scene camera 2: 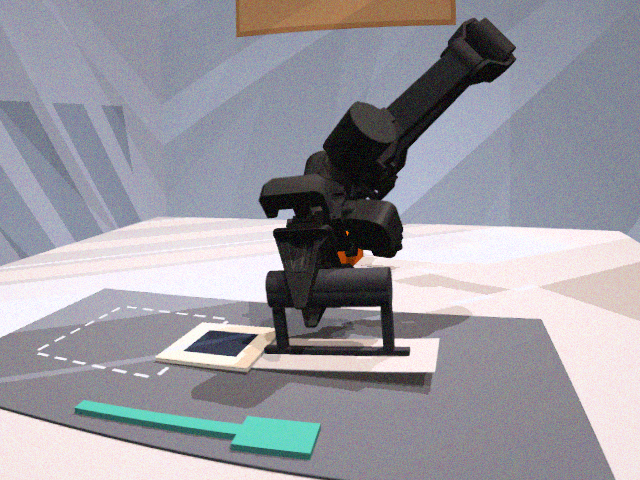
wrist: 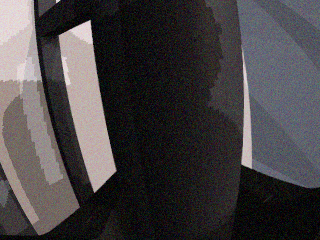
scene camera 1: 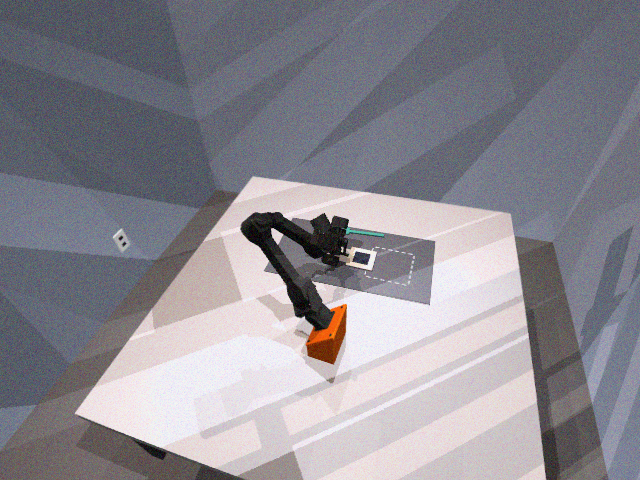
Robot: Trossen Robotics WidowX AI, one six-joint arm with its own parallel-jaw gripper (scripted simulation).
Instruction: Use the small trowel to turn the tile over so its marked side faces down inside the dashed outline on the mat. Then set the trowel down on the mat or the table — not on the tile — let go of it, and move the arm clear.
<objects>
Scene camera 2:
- gripper: 305,318
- grey mat: 500,395
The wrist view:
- gripper: 167,165
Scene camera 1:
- grey mat: 393,266
</objects>
